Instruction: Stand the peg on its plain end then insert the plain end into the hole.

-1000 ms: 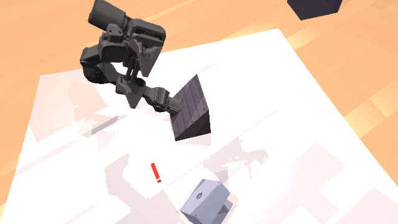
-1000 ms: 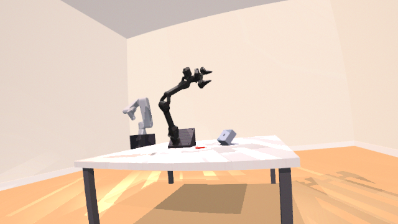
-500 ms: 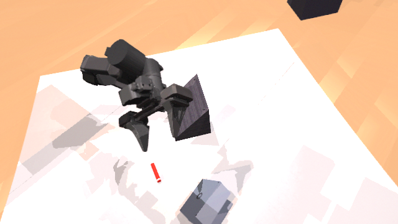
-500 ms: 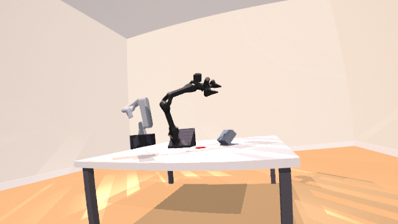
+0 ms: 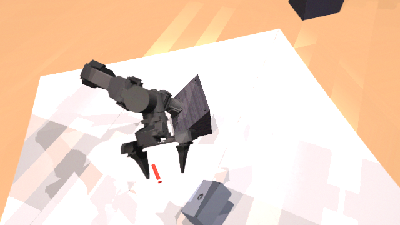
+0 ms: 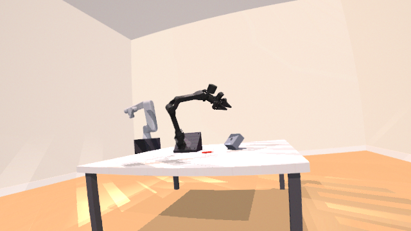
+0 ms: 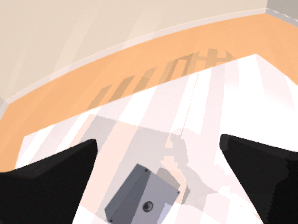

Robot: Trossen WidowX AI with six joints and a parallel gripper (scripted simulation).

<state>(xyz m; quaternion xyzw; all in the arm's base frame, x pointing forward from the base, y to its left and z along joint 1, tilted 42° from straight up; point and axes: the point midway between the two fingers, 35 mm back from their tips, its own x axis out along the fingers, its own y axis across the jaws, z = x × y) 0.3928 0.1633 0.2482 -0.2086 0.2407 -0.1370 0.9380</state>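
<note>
My gripper tip is now 30 cm above the red peg, 16 cm past it and 7 cm to the left of it. Also, from my gripper tip: sloped panel: 25 cm below, 9 cm to the left, 1 cm behind.
</note>
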